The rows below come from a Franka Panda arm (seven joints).
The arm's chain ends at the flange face. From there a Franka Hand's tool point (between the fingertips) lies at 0.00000 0.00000 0.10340 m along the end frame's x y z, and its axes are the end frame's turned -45 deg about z.
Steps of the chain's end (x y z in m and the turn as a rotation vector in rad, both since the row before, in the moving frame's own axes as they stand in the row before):
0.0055, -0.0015, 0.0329, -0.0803, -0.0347, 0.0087
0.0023, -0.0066, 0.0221, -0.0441, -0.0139, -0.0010
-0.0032, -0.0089, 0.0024, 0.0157, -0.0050, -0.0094
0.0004, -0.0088, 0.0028, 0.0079, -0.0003, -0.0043
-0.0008, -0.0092, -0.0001, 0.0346, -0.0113, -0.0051
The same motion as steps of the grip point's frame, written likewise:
-0.0035, 0.0061, 0.0325, -0.0322, -0.0813, 0.0087
0.0021, -0.0008, 0.0220, -0.0214, -0.0410, -0.0010
0.0048, -0.0101, 0.0024, 0.0146, 0.0076, -0.0094
0.0071, -0.0065, 0.0028, 0.0058, 0.0054, -0.0043
0.0076, -0.0104, -0.0002, 0.0325, 0.0165, -0.0051

